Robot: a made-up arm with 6 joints.
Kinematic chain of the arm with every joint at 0, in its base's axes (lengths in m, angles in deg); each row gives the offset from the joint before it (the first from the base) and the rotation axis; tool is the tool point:
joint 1: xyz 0 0 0.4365 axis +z
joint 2: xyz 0.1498 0 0 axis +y
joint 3: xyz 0 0 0.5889 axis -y
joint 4: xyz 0 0 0.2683 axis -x
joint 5: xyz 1.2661 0 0 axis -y
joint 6: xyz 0.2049 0 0 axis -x
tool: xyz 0 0 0
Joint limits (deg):
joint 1: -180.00..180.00
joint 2: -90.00..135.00
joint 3: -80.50..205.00
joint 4: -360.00..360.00
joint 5: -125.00..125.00
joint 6: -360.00..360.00
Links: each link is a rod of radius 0.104 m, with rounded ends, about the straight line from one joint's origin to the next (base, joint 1, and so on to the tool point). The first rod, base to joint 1, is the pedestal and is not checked.
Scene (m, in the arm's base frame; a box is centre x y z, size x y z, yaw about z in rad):
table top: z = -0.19
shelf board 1: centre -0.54 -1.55 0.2 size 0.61 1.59 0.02 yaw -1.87
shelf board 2: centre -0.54 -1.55 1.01 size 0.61 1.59 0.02 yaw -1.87
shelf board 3: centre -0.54 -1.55 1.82 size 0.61 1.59 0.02 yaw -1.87
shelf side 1: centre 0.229 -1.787 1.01 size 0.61 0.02 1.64 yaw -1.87
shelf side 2: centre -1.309 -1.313 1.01 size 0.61 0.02 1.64 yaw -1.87
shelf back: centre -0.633 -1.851 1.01 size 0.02 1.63 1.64 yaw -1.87
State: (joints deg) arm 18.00 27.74 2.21 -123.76 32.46 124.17
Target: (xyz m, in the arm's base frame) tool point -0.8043 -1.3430 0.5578
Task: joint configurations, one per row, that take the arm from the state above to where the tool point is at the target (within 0.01 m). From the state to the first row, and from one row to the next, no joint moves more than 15 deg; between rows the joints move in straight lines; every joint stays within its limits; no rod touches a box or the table.
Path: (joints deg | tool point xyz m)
1: 4.25 21.54 -3.70 -124.50 38.14 124.17 | 1.7438 0.0250 0.5535
2: -9.49 15.33 -9.62 -125.24 43.81 124.17 | 1.6242 -0.3890 0.5771
3: -23.24 9.13 -15.53 -125.98 49.49 124.17 | 1.4100 -0.7427 0.5948
4: -36.99 2.92 -21.45 -126.73 55.17 124.17 | 1.1241 -1.0155 0.6067
5: -50.73 -3.28 -27.36 -127.47 60.84 124.17 | 0.7941 -1.1956 0.6127
6: -64.48 -9.49 -33.28 -128.21 66.52 124.17 | 0.4472 -1.2794 0.6128
7: -78.23 -15.69 -39.19 -128.95 72.20 124.17 | 0.1099 -1.2715 0.6072
8: -91.97 -21.90 -45.11 -129.69 77.87 124.17 | -0.1949 -1.1827 0.5960
9: -105.72 -28.10 -51.02 -130.43 83.55 124.17 | -0.4507 -1.0292 0.5794
10: -119.47 -34.31 -56.94 -131.17 89.22 124.17 | -0.6461 -0.8299 0.5578
11: -118.23 -20.10 -44.12 -127.60 77.11 124.17 | -0.7095 -0.9870 0.5893
12: -116.99 -5.88 -31.31 -124.03 64.99 124.17 | -0.7642 -1.1614 0.5899
13: -115.76 8.33 -18.49 -120.46 52.88 124.17 | -0.8044 -1.3429 0.5577

